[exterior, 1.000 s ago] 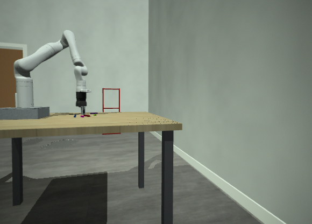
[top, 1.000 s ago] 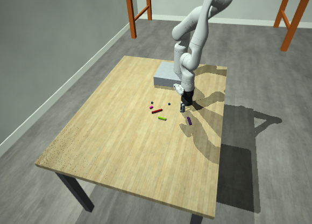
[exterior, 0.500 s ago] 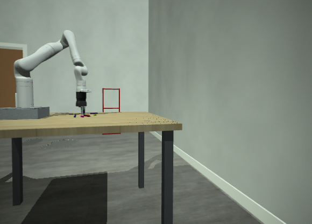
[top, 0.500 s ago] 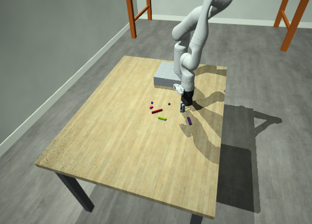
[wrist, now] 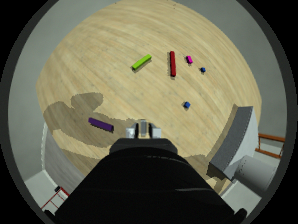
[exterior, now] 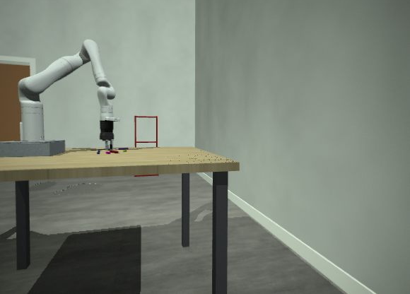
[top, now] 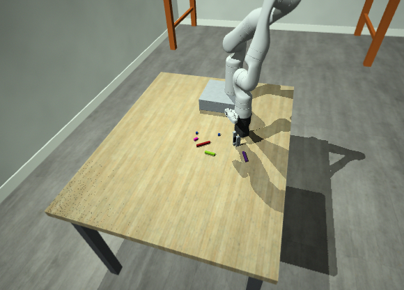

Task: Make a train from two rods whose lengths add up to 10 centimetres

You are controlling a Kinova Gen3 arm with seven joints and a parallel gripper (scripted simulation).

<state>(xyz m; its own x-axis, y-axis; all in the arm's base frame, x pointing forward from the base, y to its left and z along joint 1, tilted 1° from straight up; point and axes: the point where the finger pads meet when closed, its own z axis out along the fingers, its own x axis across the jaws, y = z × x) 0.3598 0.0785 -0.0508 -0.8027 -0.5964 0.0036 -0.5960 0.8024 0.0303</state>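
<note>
Right now my hand is 1 cm above the grey rod. Round my hand: purple rod (8 cm ahead, 5 cm to the left, 1 cm below); then lime rod (9 cm ahead, 11 cm to the right, 1 cm below); then red rod (4 cm ahead, 16 cm to the right, 1 cm below).
</note>
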